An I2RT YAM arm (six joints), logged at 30 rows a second.
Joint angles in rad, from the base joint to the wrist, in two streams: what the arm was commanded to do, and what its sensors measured. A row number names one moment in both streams.
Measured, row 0:
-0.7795 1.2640 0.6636 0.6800 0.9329 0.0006
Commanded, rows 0 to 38:
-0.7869 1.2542 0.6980 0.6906 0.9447 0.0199
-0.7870 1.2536 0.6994 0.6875 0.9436 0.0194
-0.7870 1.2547 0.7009 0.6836 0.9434 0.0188
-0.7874 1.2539 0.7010 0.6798 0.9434 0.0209
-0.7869 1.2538 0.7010 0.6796 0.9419 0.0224
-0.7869 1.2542 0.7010 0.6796 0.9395 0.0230
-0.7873 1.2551 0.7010 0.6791 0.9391 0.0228
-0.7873 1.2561 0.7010 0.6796 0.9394 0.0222
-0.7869 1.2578 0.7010 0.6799 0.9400 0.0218
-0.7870 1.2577 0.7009 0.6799 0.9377 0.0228
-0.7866 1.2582 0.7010 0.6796 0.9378 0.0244
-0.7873 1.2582 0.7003 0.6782 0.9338 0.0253
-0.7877 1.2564 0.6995 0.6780 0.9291 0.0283
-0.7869 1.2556 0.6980 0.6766 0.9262 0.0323
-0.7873 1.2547 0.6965 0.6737 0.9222 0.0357
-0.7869 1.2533 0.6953 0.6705 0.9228 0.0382
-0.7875 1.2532 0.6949 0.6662 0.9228 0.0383
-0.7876 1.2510 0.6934 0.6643 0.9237 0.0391
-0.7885 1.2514 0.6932 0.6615 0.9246 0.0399
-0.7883 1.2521 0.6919 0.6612 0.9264 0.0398
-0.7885 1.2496 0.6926 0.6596 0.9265 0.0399
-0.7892 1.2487 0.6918 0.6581 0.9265 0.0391
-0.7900 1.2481 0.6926 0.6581 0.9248 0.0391
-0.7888 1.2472 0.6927 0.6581 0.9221 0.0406
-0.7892 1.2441 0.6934 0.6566 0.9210 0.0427
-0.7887 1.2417 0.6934 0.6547 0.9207 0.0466
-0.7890 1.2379 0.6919 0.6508 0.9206 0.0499
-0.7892 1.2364 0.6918 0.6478 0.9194 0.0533
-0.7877 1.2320 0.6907 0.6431 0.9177 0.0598
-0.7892 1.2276 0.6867 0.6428 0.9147 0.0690
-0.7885 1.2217 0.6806 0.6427 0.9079 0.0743
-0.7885 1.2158 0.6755 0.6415 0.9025 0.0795
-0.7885 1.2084 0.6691 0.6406 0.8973 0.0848
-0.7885 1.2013 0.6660 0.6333 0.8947 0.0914
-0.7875 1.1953 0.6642 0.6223 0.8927 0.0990
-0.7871 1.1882 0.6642 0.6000 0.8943 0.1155
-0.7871 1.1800 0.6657 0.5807 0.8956 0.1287
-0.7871 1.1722 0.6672 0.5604 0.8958 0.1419
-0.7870 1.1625 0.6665 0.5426 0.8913 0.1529
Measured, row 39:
-0.7902 1.2213 0.6666 0.5694 0.8833 0.1200
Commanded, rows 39 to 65:
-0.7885 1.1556 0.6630 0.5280 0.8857 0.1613
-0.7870 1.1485 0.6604 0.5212 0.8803 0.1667
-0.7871 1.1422 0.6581 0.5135 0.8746 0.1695
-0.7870 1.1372 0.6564 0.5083 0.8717 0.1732
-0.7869 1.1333 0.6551 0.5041 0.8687 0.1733
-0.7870 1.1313 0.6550 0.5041 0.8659 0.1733
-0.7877 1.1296 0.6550 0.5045 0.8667 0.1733
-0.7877 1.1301 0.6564 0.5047 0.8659 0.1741
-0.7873 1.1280 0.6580 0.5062 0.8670 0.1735
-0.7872 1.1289 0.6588 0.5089 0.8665 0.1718
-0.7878 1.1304 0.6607 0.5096 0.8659 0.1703
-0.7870 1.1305 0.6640 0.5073 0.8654 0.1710
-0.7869 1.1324 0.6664 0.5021 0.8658 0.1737
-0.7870 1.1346 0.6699 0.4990 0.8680 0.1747
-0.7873 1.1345 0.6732 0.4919 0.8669 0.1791
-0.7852 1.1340 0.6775 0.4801 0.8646 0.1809
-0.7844 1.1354 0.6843 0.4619 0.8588 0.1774
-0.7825 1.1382 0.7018 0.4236 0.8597 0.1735
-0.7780 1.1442 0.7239 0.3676 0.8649 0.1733
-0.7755 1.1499 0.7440 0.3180 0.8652 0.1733
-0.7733 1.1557 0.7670 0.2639 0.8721 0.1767
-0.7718 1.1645 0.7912 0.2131 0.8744 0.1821
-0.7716 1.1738 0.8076 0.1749 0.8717 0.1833
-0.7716 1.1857 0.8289 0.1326 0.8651 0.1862
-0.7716 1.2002 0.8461 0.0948 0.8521 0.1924
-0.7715 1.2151 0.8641 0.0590 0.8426 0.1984
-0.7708 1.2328 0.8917 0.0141 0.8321 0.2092
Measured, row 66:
-0.7769 1.2026 0.8280 0.1562 0.8429 0.1722
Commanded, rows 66 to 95:
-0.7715 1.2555 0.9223 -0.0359 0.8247 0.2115
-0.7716 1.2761 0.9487 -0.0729 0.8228 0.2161
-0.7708 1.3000 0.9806 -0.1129 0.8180 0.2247
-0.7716 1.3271 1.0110 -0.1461 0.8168 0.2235
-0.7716 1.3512 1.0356 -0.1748 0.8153 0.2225
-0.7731 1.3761 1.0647 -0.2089 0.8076 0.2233
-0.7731 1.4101 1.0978 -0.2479 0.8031 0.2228
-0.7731 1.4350 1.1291 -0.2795 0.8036 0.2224
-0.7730 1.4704 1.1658 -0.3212 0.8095 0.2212
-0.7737 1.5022 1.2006 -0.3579 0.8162 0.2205
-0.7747 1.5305 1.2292 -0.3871 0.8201 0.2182
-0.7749 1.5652 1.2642 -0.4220 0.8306 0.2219
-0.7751 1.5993 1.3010 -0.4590 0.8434 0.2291
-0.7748 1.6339 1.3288 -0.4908 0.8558 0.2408
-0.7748 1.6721 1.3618 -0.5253 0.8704 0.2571
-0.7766 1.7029 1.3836 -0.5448 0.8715 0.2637
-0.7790 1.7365 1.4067 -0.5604 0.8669 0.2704
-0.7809 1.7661 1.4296 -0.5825 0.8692 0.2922
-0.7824 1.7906 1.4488 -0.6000 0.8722 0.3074
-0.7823 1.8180 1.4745 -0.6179 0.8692 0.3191
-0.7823 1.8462 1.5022 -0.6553 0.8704 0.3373
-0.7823 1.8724 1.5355 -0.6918 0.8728 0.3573
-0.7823 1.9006 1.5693 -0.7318 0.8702 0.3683
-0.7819 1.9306 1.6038 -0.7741 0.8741 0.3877
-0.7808 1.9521 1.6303 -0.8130 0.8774 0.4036
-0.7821 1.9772 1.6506 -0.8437 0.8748 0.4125
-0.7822 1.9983 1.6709 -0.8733 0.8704 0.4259
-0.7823 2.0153 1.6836 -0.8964 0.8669 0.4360
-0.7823 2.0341 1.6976 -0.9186 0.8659 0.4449
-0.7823 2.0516 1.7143 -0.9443 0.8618 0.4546
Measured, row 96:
-0.7776 2.0220 1.6611 -0.7998 0.8436 0.3748
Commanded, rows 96 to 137:
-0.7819 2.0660 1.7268 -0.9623 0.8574 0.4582
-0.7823 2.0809 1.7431 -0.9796 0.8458 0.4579
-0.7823 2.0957 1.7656 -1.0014 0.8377 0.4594
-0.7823 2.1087 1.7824 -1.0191 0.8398 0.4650
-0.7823 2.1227 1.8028 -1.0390 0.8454 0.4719
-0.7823 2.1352 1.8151 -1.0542 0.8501 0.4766
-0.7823 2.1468 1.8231 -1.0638 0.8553 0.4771
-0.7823 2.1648 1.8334 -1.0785 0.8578 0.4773
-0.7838 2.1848 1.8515 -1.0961 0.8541 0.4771
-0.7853 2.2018 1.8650 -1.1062 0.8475 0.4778
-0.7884 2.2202 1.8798 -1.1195 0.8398 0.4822
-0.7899 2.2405 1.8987 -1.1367 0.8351 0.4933
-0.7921 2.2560 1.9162 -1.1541 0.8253 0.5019
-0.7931 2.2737 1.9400 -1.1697 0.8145 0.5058
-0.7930 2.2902 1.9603 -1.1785 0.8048 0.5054
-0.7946 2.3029 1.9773 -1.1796 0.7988 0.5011
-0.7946 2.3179 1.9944 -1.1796 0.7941 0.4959
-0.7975 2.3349 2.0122 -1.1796 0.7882 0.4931
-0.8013 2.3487 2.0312 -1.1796 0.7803 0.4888
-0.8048 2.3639 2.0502 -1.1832 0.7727 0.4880
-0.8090 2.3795 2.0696 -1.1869 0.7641 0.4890
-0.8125 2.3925 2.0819 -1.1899 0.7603 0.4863
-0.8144 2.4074 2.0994 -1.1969 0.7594 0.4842
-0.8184 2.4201 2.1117 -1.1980 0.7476 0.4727
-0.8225 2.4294 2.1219 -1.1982 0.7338 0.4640
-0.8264 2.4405 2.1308 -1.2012 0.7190 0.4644
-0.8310 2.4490 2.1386 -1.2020 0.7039 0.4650
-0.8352 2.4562 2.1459 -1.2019 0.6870 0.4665
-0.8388 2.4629 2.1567 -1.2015 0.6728 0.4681
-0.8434 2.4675 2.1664 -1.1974 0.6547 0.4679
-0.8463 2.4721 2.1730 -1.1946 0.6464 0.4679
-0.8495 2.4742 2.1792 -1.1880 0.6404 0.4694
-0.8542 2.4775 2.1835 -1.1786 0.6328 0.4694
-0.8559 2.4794 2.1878 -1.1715 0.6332 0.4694
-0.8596 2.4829 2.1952 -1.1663 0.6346 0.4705
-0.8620 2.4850 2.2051 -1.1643 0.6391 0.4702
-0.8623 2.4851 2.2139 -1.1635 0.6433 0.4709
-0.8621 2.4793 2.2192 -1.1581 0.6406 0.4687
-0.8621 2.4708 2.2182 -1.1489 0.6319 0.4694
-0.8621 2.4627 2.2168 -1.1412 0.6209 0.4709
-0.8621 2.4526 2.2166 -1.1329 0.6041 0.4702
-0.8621 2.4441 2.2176 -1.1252 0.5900 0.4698
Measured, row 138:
-0.8581 2.4783 2.1921 -1.1332 0.6281 0.4458
